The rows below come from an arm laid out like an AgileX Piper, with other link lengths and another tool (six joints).
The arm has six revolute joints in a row. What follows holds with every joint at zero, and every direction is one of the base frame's. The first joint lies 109.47 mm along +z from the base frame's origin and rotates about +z. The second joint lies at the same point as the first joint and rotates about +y. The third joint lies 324.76 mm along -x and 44.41 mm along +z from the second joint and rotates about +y. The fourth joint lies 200.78 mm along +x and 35.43 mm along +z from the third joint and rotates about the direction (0.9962, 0, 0.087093). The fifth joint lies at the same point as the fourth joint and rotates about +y. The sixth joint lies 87.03 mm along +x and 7.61 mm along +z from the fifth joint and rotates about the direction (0.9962, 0, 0.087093). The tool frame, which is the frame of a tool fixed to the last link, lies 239.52 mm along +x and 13 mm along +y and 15.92 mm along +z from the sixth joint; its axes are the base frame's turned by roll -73.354, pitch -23.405 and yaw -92.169 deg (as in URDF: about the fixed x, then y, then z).
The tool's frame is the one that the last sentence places.
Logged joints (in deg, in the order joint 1, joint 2, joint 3, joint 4, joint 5, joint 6), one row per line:
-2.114, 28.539, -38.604, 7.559, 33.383, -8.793
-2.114, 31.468, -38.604, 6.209, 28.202, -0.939
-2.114, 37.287, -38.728, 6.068, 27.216, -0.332
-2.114, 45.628, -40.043, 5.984, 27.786, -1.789
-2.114, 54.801, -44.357, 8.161, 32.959, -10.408
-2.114, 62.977, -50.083, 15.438, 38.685, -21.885
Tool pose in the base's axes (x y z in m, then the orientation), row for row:
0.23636, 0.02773, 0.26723, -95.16, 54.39, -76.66
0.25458, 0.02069, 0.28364, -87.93, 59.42, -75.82
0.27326, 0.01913, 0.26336, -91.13, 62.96, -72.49
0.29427, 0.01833, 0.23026, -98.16, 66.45, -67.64
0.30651, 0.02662, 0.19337, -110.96, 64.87, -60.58
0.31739, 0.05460, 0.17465, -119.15, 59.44, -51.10
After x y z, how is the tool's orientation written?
As a rotation vector, in degrees.
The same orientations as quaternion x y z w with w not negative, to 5 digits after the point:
-0.65430, 0.37397, -0.52710, 0.39270
-0.61206, 0.41361, -0.52777, 0.41924
-0.62982, 0.43513, -0.50099, 0.40374
-0.66798, 0.45220, -0.46029, 0.37074
-0.73856, 0.43178, -0.40323, 0.32481
-0.79137, 0.39479, -0.33940, 0.32043

